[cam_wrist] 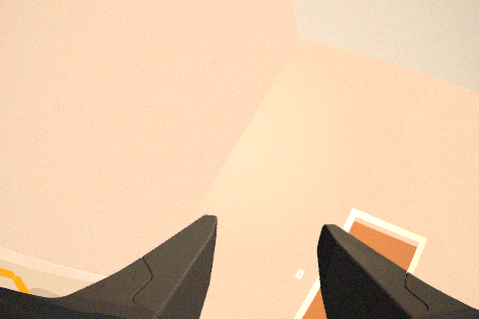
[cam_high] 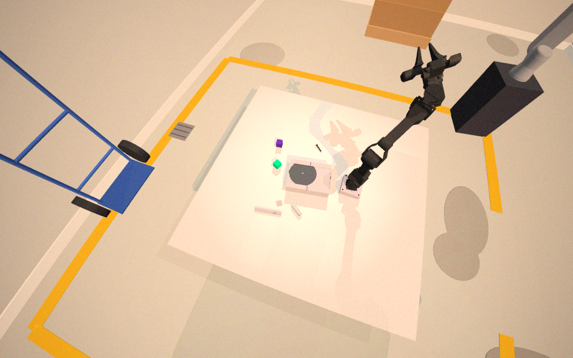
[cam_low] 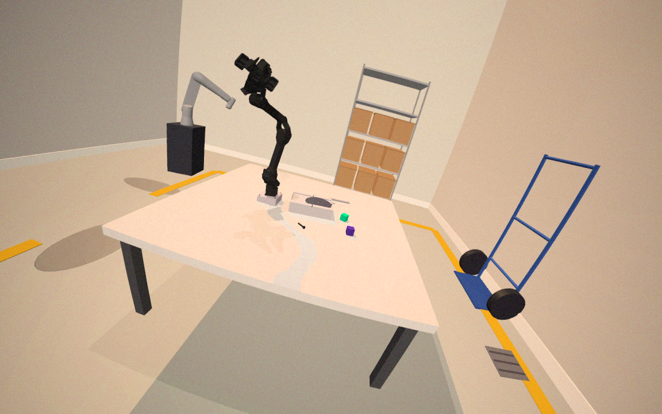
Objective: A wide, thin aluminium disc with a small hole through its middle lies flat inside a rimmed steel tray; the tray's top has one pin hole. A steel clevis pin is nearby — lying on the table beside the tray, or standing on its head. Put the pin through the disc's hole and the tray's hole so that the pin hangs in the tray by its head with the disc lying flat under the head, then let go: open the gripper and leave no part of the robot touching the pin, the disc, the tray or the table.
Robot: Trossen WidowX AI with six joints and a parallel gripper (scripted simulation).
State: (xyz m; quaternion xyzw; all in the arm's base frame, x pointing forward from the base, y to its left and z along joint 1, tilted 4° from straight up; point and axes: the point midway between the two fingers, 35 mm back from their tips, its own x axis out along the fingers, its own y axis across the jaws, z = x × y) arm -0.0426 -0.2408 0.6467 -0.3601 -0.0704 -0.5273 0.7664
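Now: gripper tip 69 cm above the clevis pin, 29 cm short of it and 2 cm to the right of it. Round my gripper tip: pale rimmed tray (66 cm below, 32 cm ahead, 26 cm to the left); then aluminium disc (64 cm below, 36 cm ahead, 25 cm to the left); then purple cube (68 cm below, 55 cm ahead, 4 cm to the left).
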